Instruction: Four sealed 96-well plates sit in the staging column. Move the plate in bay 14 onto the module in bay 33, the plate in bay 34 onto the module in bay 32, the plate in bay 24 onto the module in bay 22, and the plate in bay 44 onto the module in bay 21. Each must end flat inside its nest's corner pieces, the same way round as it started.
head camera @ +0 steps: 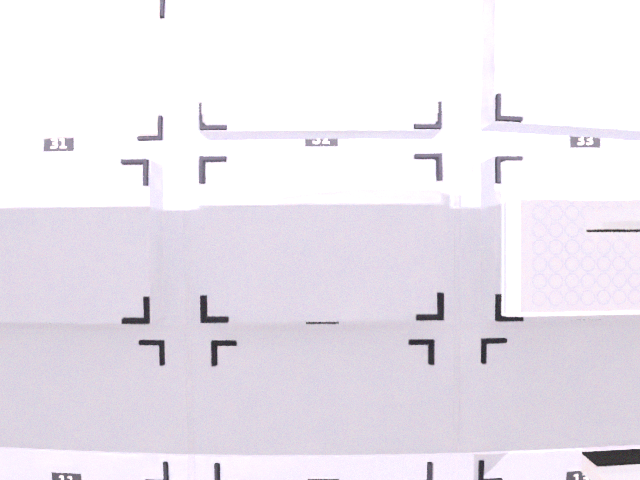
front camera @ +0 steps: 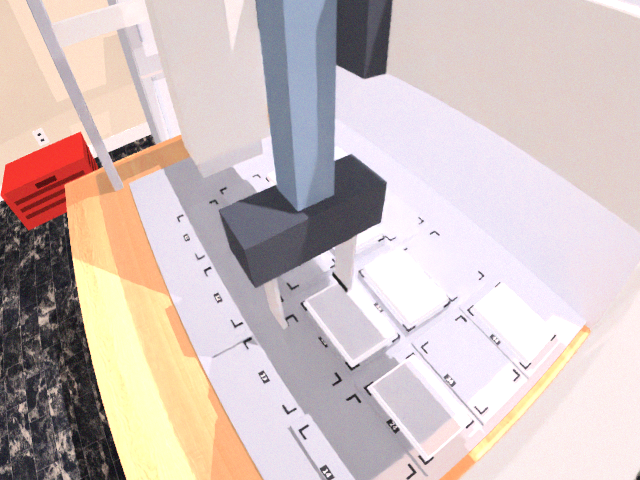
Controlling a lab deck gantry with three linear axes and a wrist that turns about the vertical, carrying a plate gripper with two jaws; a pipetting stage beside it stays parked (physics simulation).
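Places are measured from the robot's base along level axes (x ahead, y left, z up), in centimetres.
Pixels of known places: gripper, between the fingertips: (head camera: 624, 342) (front camera: 311, 300); robot's base, origin of its link: (front camera: 178, 218).
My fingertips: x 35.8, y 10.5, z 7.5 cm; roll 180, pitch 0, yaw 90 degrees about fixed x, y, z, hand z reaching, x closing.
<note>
Ahead of a thing's pixels: the offset from my fingertips to its top centre. "spot": to the spot under its first point.
My gripper (front camera: 315, 308) is open and empty, raised over the row of bays 22 and 23; its jaws also show at the right edge of the head view. A white plate @[dy +15.4, dx +3.7, dz -4.2 cm] (front camera: 405, 286) lies on the module in bay 33. A washed-out white plate @[dy +15.2, dx -13.0, dz -4.2 cm] (head camera: 320, 67) appears to lie on the module in bay 32, partly hidden by the gripper in the front view. A plate @[dy +4.5, dx +19.8, dz -4.6 cm] (front camera: 421, 403) sits in bay 24 and another @[dy +25.9, dx +19.8, dz -4.6 cm] (front camera: 509, 322) in bay 44. Bays 34 @[spot: dy +15.4, dx +18.9, dz -6.0 cm] (front camera: 467, 356) and 14 hold no plate. The module in bay 22 @[dy +4.5, dx -13.0, dz -5.3 cm] (head camera: 320, 258) and the one in bay 21 @[dy +4.5, dx -29.4, dz -5.3 cm] (head camera: 67, 263) are bare.
Another plate @[dy +4.5, dx +3.5, dz -4.2 cm] (front camera: 351, 325) (head camera: 573, 258) with a well pattern sits in bay 23, beside bay 22. The pale column of the parked pipetting stage (front camera: 211, 87) stands over the back of the deck. A red drawer box (front camera: 49, 175) stands beyond the table.
</note>
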